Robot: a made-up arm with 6 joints. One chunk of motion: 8 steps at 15 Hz.
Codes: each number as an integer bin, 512 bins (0 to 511) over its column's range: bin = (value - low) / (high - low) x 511, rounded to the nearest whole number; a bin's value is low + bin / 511 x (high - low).
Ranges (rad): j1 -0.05..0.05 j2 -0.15..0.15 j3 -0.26..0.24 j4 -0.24..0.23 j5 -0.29..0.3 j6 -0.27..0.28
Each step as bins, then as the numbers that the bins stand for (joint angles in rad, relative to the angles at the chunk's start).
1 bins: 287 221 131 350 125 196
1 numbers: 0.0062 -0.0203 -0.1318 0.0819 -0.1457 -0.0590
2 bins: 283 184 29 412 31 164
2 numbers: 0.0054 -0.0420 -0.2316 0.1389 -0.2542 -0.0935
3 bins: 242 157 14 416 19 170
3 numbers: -0.0026 -0.0578 -0.2463 0.1426 -0.2681 -0.0870
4 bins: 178 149 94 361 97 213
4 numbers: -0.0152 -0.0625 -0.1680 0.0920 -0.1780 -0.0407
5 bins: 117 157 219 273 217 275
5 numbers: -0.0271 -0.0578 -0.0457 0.0111 -0.0395 0.0260
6 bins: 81 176 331 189 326 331
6 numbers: -0.0341 -0.0467 0.0639 -0.0662 0.0864 0.0863
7 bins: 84 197 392 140 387 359
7 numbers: -0.0336 -0.0343 0.1236 -0.1112 0.1568 0.1164
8 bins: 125 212 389 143 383 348
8 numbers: -0.0255 -0.0255 0.1206 -0.1085 0.1522 0.1046
